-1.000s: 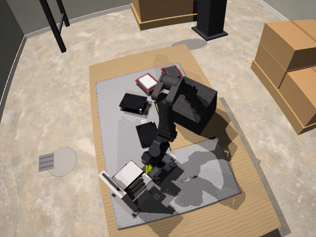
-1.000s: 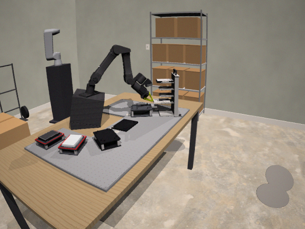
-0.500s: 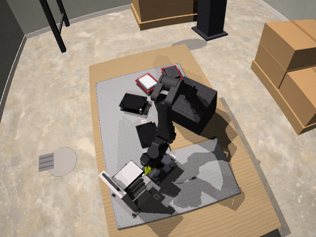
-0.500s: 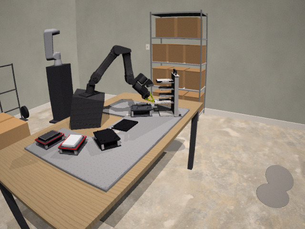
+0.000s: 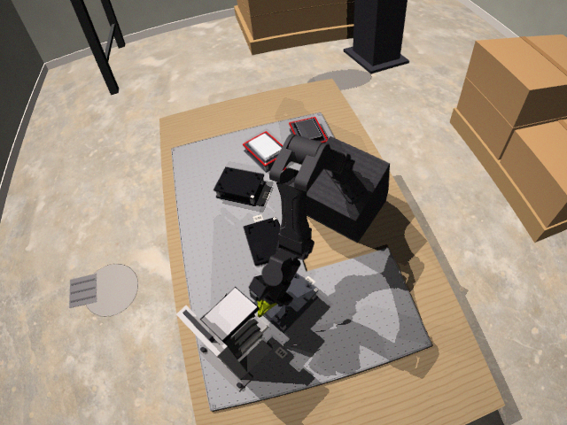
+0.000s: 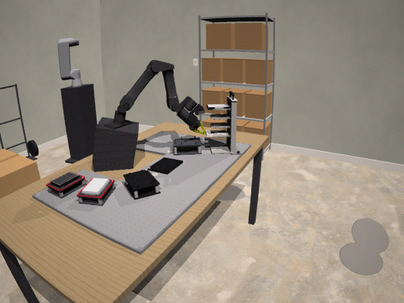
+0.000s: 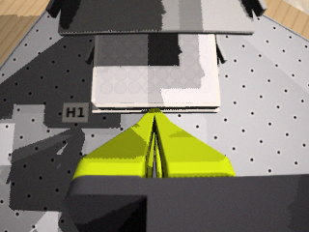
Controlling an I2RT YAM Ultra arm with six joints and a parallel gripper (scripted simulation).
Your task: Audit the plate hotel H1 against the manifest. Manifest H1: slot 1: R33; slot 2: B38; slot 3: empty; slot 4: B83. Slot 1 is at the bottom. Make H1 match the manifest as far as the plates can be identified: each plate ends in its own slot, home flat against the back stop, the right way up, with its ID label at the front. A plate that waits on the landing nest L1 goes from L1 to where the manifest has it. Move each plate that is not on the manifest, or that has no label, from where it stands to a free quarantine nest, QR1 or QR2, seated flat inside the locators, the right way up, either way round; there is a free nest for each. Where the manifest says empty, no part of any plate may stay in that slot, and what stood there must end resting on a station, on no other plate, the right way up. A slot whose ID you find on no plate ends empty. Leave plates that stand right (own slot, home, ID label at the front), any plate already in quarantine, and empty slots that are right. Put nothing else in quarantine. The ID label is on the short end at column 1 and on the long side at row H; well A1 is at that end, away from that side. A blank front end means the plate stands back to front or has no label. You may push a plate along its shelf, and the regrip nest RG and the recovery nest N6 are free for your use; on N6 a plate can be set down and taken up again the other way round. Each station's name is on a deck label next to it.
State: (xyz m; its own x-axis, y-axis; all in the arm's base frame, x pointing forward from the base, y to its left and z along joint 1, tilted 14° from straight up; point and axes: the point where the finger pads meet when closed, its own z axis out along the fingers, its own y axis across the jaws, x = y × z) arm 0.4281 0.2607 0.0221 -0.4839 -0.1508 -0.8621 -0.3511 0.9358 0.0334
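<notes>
Now: hand 100 mm past the regrip nest, 40 mm to the left of it and 50 mm above it. The rest, counted from my hand: RG deck label: 190 mm behind, 80 mm to the right, 110 mm below; hotel upright post: 150 mm ahead, 60 mm to the left, 50 mm above; H1 deck label: 10 mm behind, 100 mm to the left, 110 mm below.
</notes>
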